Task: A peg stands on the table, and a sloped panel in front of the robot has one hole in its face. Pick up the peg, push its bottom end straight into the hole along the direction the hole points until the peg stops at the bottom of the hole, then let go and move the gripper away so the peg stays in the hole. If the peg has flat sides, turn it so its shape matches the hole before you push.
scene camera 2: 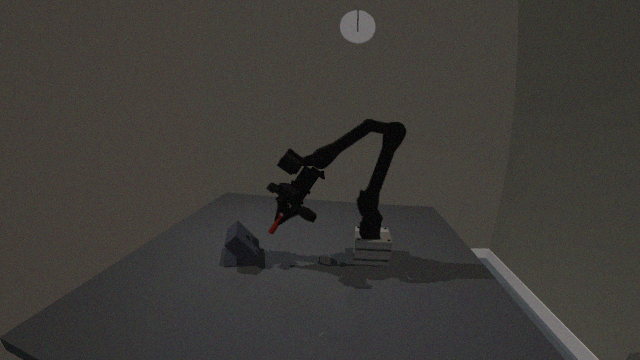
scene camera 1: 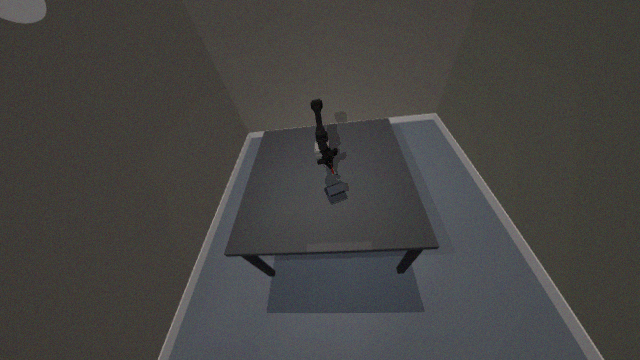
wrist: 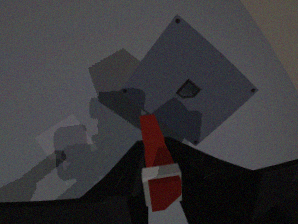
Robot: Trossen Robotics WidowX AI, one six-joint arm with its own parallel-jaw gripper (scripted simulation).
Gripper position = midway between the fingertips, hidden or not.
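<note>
With my gripper [scene camera 2: 276, 223] I am carrying a red peg [wrist: 161, 178], and in the wrist view I find my gripper [wrist: 153, 146] as well. There is a sloped panel [scene camera 2: 247, 251] here too, and the wrist view also gives me the panel [wrist: 181, 53].
</note>
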